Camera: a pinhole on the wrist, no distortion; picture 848 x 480 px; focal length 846.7 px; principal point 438.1 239.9 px. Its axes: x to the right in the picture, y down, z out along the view. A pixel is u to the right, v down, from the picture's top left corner.
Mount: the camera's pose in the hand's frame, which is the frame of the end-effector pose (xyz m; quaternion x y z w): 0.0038 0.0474 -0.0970 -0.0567 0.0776 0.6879 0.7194
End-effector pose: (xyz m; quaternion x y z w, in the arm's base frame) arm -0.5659 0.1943 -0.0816 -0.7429 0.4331 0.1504 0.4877
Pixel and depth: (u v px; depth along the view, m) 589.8 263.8 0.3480
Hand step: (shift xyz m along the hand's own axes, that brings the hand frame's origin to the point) 0.0083 0.1746 0.2330
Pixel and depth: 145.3 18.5 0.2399
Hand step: 0.0711 0.0082 0.1526
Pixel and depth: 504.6 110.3 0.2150
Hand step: 0.0446 0.1029 0.1100
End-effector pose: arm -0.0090 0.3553 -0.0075 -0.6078 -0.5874 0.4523 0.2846
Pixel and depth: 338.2 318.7 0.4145
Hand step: -0.0228 0.0793 0.3201
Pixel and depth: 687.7 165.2 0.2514
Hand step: 0.0375 0.1664 0.1351
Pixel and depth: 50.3 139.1 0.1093
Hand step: 0.0184 0.0183 0.0194
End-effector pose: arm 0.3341 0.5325 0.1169 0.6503 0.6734 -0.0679 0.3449
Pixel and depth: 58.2 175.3 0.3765
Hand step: 0.0381 -0.0488 0.3039
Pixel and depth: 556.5 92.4 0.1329
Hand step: 0.0322 0.0896 0.0293
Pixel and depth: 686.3 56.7 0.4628
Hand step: 0.1250 0.2629 0.3290
